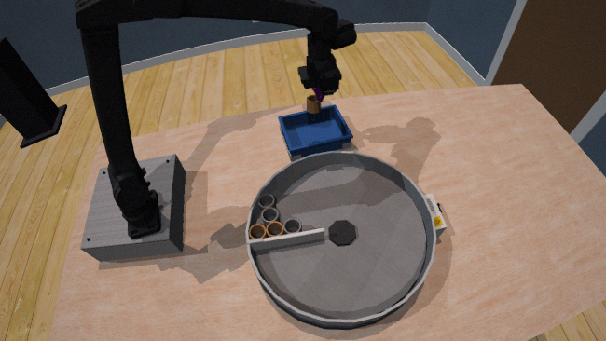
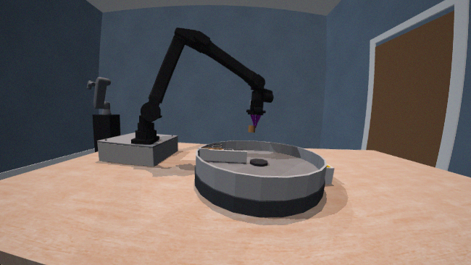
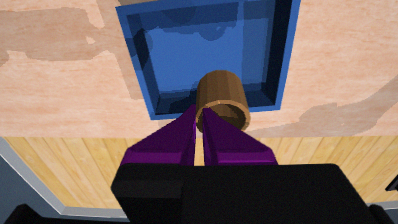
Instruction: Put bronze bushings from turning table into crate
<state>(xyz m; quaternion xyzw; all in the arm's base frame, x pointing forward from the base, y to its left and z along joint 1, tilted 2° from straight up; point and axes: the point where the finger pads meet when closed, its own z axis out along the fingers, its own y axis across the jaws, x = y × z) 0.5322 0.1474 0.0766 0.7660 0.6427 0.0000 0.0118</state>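
Right now my hand is 13 cm above the blue crate and 2 cm past it. Also, from my hand: turning table 34 cm to the right, 10 cm below, 9 cm behind.
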